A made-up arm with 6 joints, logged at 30 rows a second.
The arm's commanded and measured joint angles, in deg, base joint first. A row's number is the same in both.
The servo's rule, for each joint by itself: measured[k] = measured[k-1] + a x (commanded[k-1-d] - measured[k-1]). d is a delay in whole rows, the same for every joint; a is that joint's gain. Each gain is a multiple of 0.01, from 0.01 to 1. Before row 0 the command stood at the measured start. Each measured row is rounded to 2 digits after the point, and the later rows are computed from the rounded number. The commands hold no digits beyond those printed.
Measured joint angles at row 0:
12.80 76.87 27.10 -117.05 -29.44 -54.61
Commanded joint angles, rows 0 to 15:
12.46 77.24 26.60 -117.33 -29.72 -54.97
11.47 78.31 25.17 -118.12 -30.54 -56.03
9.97 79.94 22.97 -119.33 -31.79 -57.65
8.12 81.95 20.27 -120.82 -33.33 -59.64
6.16 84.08 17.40 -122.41 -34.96 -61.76
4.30 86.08 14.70 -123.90 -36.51 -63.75
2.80 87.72 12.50 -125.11 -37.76 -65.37
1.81 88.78 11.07 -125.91 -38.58 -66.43
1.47 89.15 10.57 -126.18 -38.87 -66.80
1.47 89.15 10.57 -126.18 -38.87 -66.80
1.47 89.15 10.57 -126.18 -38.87 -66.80
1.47 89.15 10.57 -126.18 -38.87 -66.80
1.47 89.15 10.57 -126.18 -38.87 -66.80
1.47 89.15 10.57 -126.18 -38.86 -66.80
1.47 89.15 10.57 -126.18 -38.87 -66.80
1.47 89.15 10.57 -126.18 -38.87 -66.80
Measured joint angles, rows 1 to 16:
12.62 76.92 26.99 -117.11 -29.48 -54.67
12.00 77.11 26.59 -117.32 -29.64 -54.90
10.90 77.51 25.79 -117.74 -29.96 -55.37
9.40 78.13 24.58 -118.39 -30.47 -56.10
7.65 78.96 23.00 -119.23 -31.14 -57.06
5.84 79.96 21.17 -120.21 -31.95 -58.20
4.20 81.05 19.26 -121.24 -32.82 -59.42
2.91 82.13 17.46 -122.22 -33.68 -60.61
2.13 83.11 15.94 -123.05 -34.46 -61.66
1.77 83.96 14.76 -123.71 -35.12 -62.53
1.61 84.69 13.84 -124.23 -35.68 -63.26
1.53 85.31 13.12 -124.64 -36.16 -63.86
1.50 85.85 12.56 -124.96 -36.57 -64.36
1.48 86.31 12.12 -125.22 -36.91 -64.77
1.47 86.71 11.78 -125.42 -37.20 -65.12
1.47 87.05 11.51 -125.58 -37.45 -65.41
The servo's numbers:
d 0
a 0.54 0.14 0.22 0.21 0.15 0.17

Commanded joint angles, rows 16 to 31:
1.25 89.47 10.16 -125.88 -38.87 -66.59
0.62 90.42 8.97 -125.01 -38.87 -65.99
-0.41 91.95 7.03 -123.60 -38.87 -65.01
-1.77 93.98 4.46 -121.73 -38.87 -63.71
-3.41 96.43 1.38 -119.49 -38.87 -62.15
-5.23 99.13 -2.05 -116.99 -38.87 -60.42
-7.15 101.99 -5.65 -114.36 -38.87 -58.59
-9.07 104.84 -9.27 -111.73 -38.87 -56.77
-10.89 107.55 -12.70 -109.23 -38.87 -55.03
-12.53 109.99 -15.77 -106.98 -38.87 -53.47
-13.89 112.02 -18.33 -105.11 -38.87 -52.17
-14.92 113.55 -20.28 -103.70 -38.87 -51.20
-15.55 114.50 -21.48 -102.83 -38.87 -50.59
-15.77 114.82 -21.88 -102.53 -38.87 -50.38
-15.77 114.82 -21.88 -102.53 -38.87 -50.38
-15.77 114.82 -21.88 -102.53 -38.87 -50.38
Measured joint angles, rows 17 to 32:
1.35 87.39 11.21 -125.64 -37.66 -65.61
0.96 87.81 10.72 -125.51 -37.84 -65.67
0.22 88.39 9.91 -125.11 -37.99 -65.56
-0.85 89.17 8.71 -124.40 -38.12 -65.25
-2.23 90.19 7.10 -123.37 -38.23 -64.72
-3.85 91.44 5.09 -122.03 -38.33 -63.99
-5.63 92.92 2.73 -120.42 -38.41 -63.07
-7.49 94.59 0.09 -118.60 -38.48 -62.00
-9.33 96.40 -2.72 -116.63 -38.54 -60.82
-11.06 98.30 -5.59 -114.60 -38.59 -59.57
-12.59 100.22 -8.39 -112.61 -38.63 -58.31
-13.85 102.09 -11.01 -110.74 -38.67 -57.10
-14.77 103.83 -13.31 -109.08 -38.70 -55.99
-15.31 105.37 -15.20 -107.70 -38.73 -55.04
-15.56 106.69 -16.67 -106.61 -38.75 -54.25
-15.67 107.83 -17.82 -105.75 -38.77 -53.59

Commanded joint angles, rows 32 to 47:
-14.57 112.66 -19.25 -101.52 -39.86 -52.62
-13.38 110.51 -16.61 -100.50 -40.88 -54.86
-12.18 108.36 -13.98 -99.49 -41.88 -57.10
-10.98 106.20 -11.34 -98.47 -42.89 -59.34
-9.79 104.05 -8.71 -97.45 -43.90 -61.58
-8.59 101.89 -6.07 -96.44 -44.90 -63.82
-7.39 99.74 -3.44 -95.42 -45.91 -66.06
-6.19 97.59 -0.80 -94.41 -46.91 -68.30
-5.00 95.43 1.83 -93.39 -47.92 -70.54
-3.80 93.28 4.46 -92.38 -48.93 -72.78
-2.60 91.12 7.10 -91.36 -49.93 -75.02
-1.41 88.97 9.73 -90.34 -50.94 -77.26
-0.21 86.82 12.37 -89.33 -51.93 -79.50
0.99 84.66 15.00 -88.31 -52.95 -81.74
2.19 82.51 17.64 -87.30 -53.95 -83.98
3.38 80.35 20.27 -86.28 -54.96 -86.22
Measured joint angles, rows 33 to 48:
-15.08 108.51 -18.13 -104.86 -38.93 -53.43
-14.16 108.79 -17.80 -103.94 -39.22 -53.67
-13.09 108.73 -16.96 -103.01 -39.62 -54.25
-11.95 108.38 -15.72 -102.06 -40.11 -55.12
-10.78 107.77 -14.18 -101.09 -40.68 -56.22
-9.60 106.95 -12.40 -100.11 -41.31 -57.51
-8.41 105.94 -10.43 -99.13 -42.00 -58.96
-7.21 104.77 -8.31 -98.14 -42.74 -60.55
-6.02 103.46 -6.08 -97.14 -43.52 -62.25
-4.82 102.03 -3.76 -96.14 -44.33 -64.04
-3.62 100.50 -1.37 -95.14 -45.17 -65.91
-2.43 98.89 1.07 -94.13 -46.04 -67.84
-1.23 97.20 3.56 -93.12 -46.92 -69.82
-0.03 95.44 6.08 -92.11 -47.82 -71.85
1.17 93.63 8.62 -91.10 -48.74 -73.91
2.36 91.77 11.18 -90.09 -49.67 -76.00

